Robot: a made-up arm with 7 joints.
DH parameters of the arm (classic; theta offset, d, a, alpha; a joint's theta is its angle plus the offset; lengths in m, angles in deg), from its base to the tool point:
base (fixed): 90 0.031 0 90
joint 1: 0 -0.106 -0.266 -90
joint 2: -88.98 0 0.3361 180
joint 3: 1.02 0.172 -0.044 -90
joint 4: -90 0.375 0.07 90
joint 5: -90 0.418 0.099 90
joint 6: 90 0.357 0.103 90
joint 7: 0 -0.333 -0.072 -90
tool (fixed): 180 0.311 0 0
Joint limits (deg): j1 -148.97..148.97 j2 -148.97..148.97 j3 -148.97..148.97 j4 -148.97..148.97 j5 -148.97..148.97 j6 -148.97..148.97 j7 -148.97..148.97
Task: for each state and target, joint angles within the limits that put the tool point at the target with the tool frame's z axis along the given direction. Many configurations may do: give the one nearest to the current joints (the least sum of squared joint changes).
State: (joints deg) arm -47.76 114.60 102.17 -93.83 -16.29 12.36 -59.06
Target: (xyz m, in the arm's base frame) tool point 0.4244 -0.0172 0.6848 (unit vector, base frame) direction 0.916 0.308 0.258
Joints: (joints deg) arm -63.42 114.42 107.75 -99.13 -4.84 13.64 -32.94
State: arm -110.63 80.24 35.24 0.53 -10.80 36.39 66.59
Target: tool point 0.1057 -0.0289 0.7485 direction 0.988 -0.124 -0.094
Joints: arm -81.69 56.90 51.89 -35.64 -29.69 14.03 65.73
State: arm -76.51 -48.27 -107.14 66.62 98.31 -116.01 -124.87
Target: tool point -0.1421 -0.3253 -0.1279 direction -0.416 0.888 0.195
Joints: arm -62.03 -32.10 -123.94 102.50 67.05 -144.74 -78.25
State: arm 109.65 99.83 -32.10 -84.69 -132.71 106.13 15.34
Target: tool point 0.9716 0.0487 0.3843 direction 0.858 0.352 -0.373
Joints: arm 100.26 84.49 -49.08 -88.86 -143.80 133.75 -22.27
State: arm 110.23 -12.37 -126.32 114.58 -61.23 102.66 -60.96
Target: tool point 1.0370 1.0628 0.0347 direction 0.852 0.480 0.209
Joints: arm 148.97 -33.46 -104.79 120.96 -31.15 61.29 -48.20
